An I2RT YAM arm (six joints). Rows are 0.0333 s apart.
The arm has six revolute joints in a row. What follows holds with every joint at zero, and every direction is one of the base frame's. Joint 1 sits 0.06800 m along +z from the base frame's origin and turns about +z. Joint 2 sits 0.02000 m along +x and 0.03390 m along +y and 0.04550 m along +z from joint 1 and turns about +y. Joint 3 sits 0.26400 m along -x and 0.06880 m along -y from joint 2 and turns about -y. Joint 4 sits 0.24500 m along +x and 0.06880 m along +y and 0.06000 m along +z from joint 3 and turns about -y. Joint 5 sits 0.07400 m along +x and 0.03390 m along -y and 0.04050 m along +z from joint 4 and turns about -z. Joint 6 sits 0.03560 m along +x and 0.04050 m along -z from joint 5 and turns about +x. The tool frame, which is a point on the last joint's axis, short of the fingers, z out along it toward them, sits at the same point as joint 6; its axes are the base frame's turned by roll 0.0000, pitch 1.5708 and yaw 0.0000 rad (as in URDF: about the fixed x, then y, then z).
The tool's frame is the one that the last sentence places.
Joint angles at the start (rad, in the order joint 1, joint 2, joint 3, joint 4, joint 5, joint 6):
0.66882, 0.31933, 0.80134, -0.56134, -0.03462, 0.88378
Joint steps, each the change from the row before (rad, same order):
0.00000, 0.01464, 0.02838, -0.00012, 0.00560, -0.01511
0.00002, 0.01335, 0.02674, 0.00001, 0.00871, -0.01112
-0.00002, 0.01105, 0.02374, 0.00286, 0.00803, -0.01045
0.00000, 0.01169, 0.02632, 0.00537, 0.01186, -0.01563
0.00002, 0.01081, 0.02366, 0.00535, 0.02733, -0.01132
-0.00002, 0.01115, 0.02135, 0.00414, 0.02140, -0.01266
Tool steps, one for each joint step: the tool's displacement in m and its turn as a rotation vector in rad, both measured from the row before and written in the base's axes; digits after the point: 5 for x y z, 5 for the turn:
-0.00063, -0.00075, 0.00773, -0.00339, -0.02065, -0.00449
-0.00060, -0.00087, 0.00728, -0.00063, -0.01793, -0.00802
-0.00069, -0.00091, 0.00677, 0.00128, -0.01903, -0.00758
-0.00084, -0.00120, 0.00773, -0.00004, -0.02565, -0.01144
-0.00037, -0.00153, 0.00695, 0.00215, -0.02131, -0.02722
-0.00013, -0.00107, 0.00610, -0.00118, -0.01861, -0.02153

